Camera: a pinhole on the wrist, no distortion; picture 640 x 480 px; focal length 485.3 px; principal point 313.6 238.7 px. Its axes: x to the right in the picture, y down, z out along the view. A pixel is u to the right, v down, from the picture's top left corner.
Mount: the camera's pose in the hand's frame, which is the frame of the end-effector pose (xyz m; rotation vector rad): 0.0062 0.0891 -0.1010 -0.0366 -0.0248 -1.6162
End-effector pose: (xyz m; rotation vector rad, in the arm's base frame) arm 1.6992 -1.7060 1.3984 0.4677 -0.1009 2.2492
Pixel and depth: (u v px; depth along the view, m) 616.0 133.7 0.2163
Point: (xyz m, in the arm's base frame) 1.7881 -1.7419 1.4912
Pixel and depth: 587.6 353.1 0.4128
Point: 1.8356 -1.6211 1.7197
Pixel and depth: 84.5 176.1 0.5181
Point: 1.5826 -2.0654 1.7888
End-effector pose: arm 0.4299 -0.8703 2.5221 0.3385 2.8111 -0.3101
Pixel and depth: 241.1 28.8 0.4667
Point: 0.7482 -0.8201 2.2079
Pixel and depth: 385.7 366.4 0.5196
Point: 0.4124 -0.9201 2.0803
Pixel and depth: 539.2 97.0 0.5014
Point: 0.6420 -1.1112 2.2052
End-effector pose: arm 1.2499 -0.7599 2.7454 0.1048 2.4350 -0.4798
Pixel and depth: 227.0 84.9 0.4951
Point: 1.6300 -0.7071 2.4854
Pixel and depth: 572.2 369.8 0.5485
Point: 1.3664 -1.1083 2.3836
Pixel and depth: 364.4 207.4 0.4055
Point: 1.4556 -0.8116 2.5151
